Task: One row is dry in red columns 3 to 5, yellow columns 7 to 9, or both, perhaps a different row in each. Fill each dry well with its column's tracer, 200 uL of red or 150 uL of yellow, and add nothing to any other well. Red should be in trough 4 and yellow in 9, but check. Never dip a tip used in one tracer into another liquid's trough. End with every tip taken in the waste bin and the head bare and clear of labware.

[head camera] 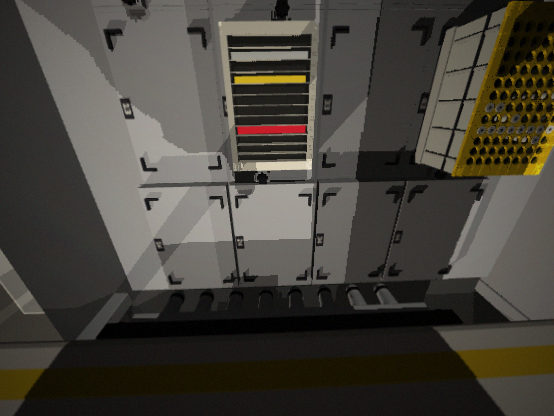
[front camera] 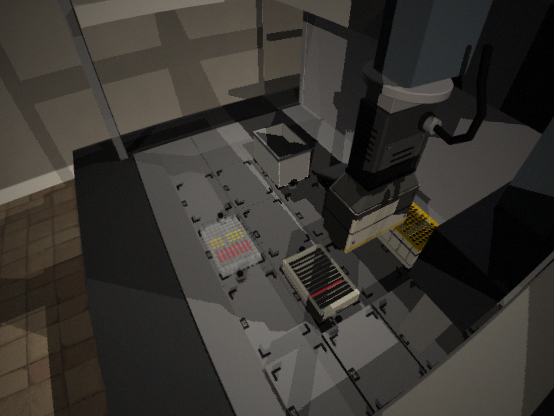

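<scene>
The pipetting head [front camera: 372, 220] hangs between the waste bin [front camera: 294, 170] and the yellow tip rack [front camera: 426, 235] [head camera: 462, 167], partly hiding the rack in the front view. Its nozzles [head camera: 266, 300] show no tips in the head view. The well plate [front camera: 230, 245] has a red block and a yellow block split by a gap; red wells are too small to count. The trough reservoir [front camera: 286, 272] [head camera: 314, 100] holds red liquid [front camera: 327, 288] [head camera: 271, 129] fourth from its lower end in the head view, yellow liquid [head camera: 270, 79] ninth, and whitish liquid [head camera: 270, 55] eleventh. The plate gripper cannot be made out.
The head's hose [front camera: 483, 95] loops at its right. Black corner brackets and small round posts stand on the deck around the labware. The tip rack has dark holes and several pale round spots. Deck walls rise at the back and right.
</scene>
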